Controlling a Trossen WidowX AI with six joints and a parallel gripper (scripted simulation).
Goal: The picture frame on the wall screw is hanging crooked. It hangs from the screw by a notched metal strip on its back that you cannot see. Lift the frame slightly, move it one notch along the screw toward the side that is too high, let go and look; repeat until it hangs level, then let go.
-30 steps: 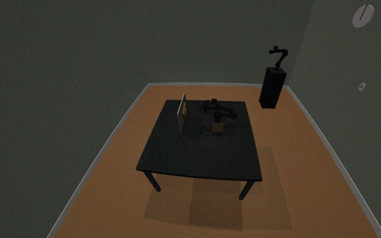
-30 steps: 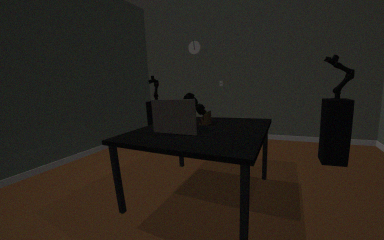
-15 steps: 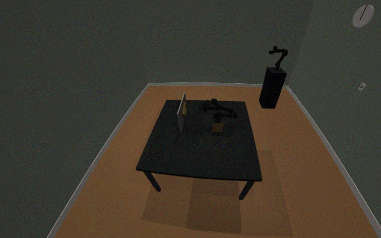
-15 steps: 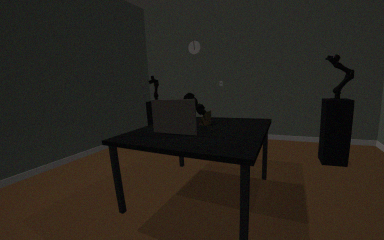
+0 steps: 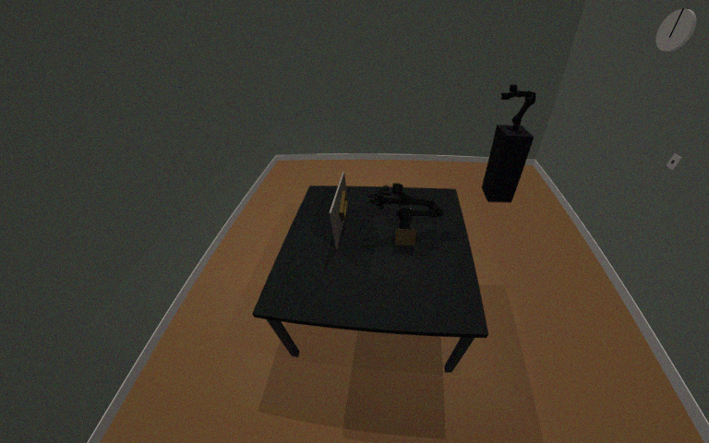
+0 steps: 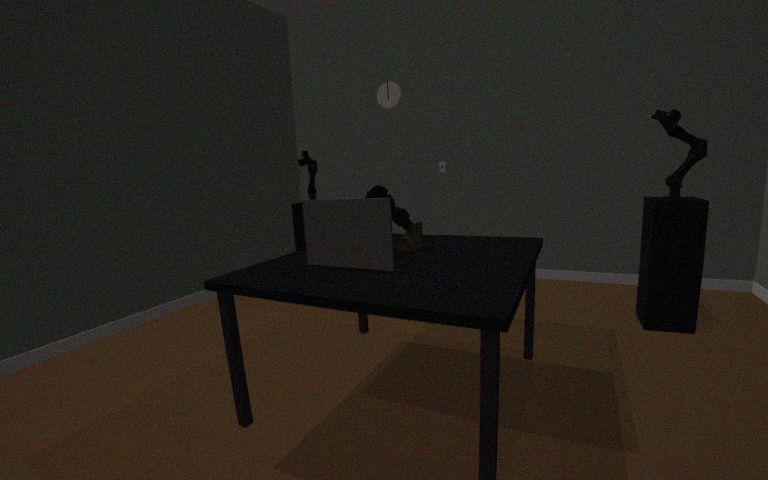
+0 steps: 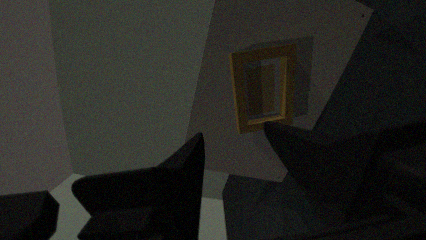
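My gripper tip is now 19 cm short of the picture frame, 9 cm above it and 4 cm to the left of it. Round my gripper tip: wall panel 20 cm ahead, 11 cm below, 2 cm to the right.
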